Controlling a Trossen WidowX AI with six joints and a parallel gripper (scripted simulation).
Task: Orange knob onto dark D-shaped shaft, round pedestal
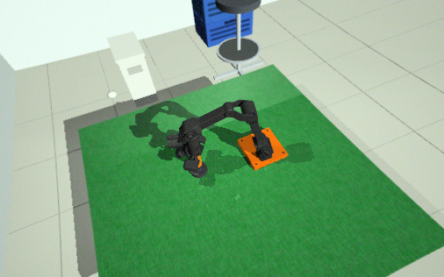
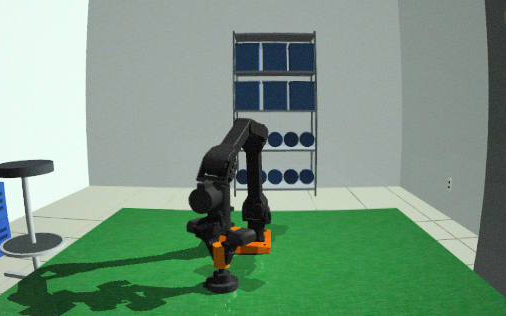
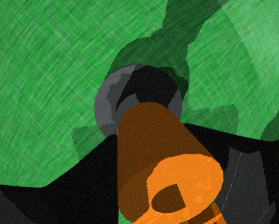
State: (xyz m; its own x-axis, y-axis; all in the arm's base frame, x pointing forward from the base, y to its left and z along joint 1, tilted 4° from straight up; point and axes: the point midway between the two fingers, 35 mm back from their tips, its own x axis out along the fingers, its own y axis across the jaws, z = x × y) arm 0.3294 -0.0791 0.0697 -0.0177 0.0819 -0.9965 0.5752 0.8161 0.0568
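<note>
My gripper tip is 40 mm above the dark round pedestal. Also, from my gripper tip: orange knob: 20 mm above.
</note>
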